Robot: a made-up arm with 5 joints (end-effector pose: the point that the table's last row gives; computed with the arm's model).
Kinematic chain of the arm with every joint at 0, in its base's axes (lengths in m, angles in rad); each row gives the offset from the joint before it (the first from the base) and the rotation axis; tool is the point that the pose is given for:
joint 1: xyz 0 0 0.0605 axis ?
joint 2: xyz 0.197 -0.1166 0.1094 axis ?
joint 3: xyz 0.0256 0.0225 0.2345 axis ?
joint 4: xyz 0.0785 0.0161 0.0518 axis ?
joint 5: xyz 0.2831 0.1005 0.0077 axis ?
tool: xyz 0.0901 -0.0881 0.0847
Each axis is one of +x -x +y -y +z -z.
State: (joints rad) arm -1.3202 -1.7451 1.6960 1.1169 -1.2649
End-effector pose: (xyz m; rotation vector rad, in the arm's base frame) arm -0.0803 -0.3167 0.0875 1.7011 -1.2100 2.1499
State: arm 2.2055 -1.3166 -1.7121 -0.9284 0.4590
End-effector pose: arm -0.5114 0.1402 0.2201 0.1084 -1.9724 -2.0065
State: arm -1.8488 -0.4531 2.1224 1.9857 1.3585
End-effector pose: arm 0.3477 -0.0156 0.6924 -1.5968 0.6799 -0.3365
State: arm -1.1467 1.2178 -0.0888 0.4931 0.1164
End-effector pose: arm 0.4298 0.7388 -0.0153 -0.4415 0.6323 1.1448
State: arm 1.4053 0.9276 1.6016 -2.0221 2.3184
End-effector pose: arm -0.0546 -0.0668 0.3373 -2.1432 -0.4420 -1.6114
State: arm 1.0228 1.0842 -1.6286 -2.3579 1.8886
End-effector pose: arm 0.1480 -0.2643 -0.0689 2.0772 -1.0092 -1.6468
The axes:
joint 1: -z
joint 2: +y
joint 3: +z
joint 4: -y
joint 5: +z

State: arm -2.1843 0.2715 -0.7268 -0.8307 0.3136
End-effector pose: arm -0.0654 0.6552 0.1235 -0.7859 0.8650 1.5157
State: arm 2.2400 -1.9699 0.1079 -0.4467 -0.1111
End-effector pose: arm 0.0907 0.1584 0.5171 -1.6679 -0.7716 -1.7545
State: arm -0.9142 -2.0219 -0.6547 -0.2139 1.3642
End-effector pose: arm 0.0081 -0.3769 0.5075 0.2968 -2.0238 1.2121
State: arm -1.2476 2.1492 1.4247 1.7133 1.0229
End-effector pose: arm 0.3996 0.7447 -0.0893 1.4127 0.5541 1.3726
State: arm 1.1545 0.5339 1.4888 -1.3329 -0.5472
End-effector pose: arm 0.2324 -0.1621 0.1463 -0.1628 1.4007 0.1797
